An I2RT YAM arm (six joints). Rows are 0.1 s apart.
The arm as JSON. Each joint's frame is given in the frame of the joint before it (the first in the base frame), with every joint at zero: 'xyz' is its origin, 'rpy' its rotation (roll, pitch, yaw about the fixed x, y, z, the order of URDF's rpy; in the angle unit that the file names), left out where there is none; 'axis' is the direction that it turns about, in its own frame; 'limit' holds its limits. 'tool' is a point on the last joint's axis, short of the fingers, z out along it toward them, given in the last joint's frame.
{
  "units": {
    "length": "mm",
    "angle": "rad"
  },
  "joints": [
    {
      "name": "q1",
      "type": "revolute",
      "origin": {
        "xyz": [
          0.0,
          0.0,
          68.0
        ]
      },
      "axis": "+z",
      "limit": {
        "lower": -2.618,
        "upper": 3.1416
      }
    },
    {
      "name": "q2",
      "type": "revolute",
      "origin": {
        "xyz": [
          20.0,
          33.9,
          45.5
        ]
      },
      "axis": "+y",
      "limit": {
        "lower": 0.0,
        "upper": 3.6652
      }
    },
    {
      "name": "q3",
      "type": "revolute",
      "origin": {
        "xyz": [
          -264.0,
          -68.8,
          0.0
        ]
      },
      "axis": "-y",
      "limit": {
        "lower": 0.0,
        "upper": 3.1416
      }
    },
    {
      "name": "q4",
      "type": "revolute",
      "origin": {
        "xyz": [
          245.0,
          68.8,
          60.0
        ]
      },
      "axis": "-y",
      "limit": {
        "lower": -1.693,
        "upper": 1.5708
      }
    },
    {
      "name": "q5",
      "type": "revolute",
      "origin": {
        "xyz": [
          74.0,
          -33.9,
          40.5
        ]
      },
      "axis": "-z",
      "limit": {
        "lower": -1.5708,
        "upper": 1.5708
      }
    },
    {
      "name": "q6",
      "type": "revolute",
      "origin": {
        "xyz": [
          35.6,
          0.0,
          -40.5
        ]
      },
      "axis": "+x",
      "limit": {
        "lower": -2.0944,
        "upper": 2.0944
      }
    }
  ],
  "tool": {
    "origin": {
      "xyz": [
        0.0,
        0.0,
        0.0
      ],
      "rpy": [
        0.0,
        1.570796,
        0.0
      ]
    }
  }
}
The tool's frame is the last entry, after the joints.
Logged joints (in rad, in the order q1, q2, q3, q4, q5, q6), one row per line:
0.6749 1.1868 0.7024 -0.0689 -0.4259 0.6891
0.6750 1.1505 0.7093 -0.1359 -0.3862 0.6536
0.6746 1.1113 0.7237 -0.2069 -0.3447 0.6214
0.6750 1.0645 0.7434 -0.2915 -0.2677 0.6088
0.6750 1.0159 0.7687 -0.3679 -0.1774 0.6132
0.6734 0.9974 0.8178 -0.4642 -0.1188 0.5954
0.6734 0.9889 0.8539 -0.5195 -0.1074 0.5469
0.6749 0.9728 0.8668 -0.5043 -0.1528 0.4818
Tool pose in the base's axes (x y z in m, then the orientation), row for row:
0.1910 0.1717 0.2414 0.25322 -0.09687 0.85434 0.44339
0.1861 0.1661 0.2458 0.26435 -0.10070 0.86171 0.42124
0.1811 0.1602 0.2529 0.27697 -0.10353 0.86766 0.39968
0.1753 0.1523 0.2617 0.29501 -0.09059 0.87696 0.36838
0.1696 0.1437 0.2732 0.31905 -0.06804 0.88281 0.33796
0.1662 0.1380 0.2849 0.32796 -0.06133 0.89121 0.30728
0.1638 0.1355 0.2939 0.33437 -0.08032 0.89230 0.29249
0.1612 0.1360 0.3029 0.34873 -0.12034 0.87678 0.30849
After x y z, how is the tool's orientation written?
As a quaternion, w x y z.
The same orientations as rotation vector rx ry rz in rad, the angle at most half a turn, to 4 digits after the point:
-0.2633 2.3222 1.2052
-0.2722 2.3289 1.1385
-0.2780 2.3300 1.0733
-0.2411 2.3337 0.9803
-0.1789 2.3214 0.8887
-0.1606 2.3333 0.8045
-0.2096 2.3288 0.7634
-0.3119 2.2725 0.7996

